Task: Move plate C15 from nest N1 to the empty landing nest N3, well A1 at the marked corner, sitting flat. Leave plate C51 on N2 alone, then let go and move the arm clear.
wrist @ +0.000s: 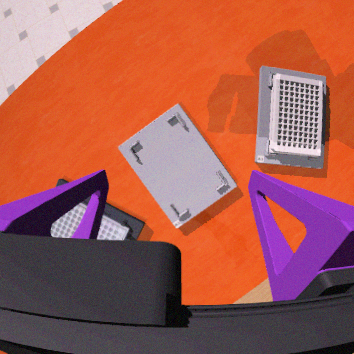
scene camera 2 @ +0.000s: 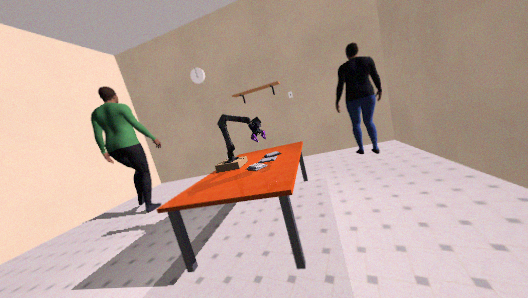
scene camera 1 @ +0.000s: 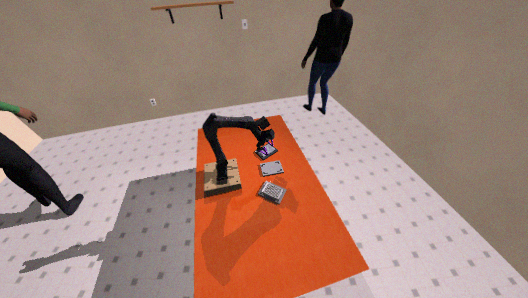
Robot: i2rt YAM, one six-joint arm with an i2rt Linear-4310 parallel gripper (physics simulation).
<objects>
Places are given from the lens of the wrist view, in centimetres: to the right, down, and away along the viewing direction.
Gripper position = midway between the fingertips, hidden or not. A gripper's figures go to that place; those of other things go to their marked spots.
gripper (wrist: 178,177): 0, 0, 13
grey nest (wrist: 169,155): -1, -4, 32
dark nest plate (wrist: 134,224): -7, 8, 32
</objects>
